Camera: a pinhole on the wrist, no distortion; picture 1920 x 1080 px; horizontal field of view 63.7 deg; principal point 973.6 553.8 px. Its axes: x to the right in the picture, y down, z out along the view. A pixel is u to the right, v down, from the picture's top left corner.
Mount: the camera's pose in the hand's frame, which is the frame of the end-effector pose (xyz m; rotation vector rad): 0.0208 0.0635 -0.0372 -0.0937 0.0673 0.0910
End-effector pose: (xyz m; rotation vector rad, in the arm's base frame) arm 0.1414 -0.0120 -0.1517 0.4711 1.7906 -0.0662
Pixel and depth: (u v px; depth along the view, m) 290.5 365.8 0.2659
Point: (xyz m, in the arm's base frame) 0.3910 -0.0592 -0.1366
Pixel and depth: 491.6 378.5 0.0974
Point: 0.2200 0.0236 -0.1551
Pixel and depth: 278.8 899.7 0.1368
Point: 0.2755 0.0425 -0.1266
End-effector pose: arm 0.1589 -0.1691 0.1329 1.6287 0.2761 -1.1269
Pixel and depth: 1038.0 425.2 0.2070
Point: 0.1382 -0.3549 0.1468
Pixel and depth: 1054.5 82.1 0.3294
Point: 0.0364 -0.4454 0.0883
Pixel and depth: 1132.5 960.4 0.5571
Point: 0.1289 -0.7326 0.2417
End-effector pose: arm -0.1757 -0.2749 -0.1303 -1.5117 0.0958 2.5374
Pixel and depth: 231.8 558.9 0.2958
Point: -0.3746 -0.3267 0.0835
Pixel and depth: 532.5 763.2 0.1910
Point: -0.3177 -0.3556 -0.0397
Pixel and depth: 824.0 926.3 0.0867
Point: -0.2419 -0.3558 -0.1251
